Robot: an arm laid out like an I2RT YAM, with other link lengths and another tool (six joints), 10 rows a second.
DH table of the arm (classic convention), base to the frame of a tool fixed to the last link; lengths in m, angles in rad. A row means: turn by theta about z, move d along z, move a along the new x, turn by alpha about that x. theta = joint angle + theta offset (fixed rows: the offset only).
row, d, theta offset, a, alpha
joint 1, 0.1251, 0, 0.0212, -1.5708
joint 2, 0, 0, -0.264, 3.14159
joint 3, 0, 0.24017, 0.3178, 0
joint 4, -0.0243, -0.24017, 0.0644, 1.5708
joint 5, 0.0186, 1.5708, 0, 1.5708
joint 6, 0.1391, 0.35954, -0.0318, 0.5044
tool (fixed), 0.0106, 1.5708, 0, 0
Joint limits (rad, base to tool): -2.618..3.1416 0..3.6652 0..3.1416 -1.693..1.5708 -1.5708..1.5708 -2.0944..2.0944
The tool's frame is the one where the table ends.
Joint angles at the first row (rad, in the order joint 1, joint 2, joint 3, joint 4, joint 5, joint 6):
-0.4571 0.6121 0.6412 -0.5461 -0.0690 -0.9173
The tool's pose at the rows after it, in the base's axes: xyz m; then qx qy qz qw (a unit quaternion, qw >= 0):
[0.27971, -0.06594, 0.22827, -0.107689, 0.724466, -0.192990, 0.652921]
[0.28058, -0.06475, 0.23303, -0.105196, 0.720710, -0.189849, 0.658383]
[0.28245, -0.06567, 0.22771, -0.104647, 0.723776, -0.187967, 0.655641]
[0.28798, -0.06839, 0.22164, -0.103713, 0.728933, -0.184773, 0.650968]
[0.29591, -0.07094, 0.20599, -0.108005, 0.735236, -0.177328, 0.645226]
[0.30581, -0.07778, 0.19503, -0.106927, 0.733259, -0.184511, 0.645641]
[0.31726, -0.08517, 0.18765, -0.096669, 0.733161, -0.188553, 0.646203]
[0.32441, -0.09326, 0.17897, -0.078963, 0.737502, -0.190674, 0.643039]
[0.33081, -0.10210, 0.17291, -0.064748, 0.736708, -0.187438, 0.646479]
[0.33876, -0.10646, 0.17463, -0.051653, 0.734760, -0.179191, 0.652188]
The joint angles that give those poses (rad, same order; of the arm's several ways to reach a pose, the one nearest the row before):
-0.4571 0.6212 0.6412 -0.5461 -0.0690 -0.9066
-0.4571 0.6212 0.6504 -0.5461 -0.0782 -0.8974
-0.4571 0.6320 0.6413 -0.5354 -0.0782 -0.8974
-0.4571 0.6673 0.6412 -0.5154 -0.0782 -0.8974
-0.4572 0.7130 0.6183 -0.4680 -0.0874 -0.9065
-0.4571 0.7576 0.5968 -0.3931 -0.0752 -0.9066
-0.4571 0.8190 0.5967 -0.3286 -0.0629 -0.8883
-0.4663 0.8712 0.5967 -0.2870 -0.0537 -0.8622
-0.4907 0.9171 0.5967 -0.2409 -0.0751 -0.8452
-0.5001 0.9601 0.6196 -0.2195 -0.0950 -0.8192

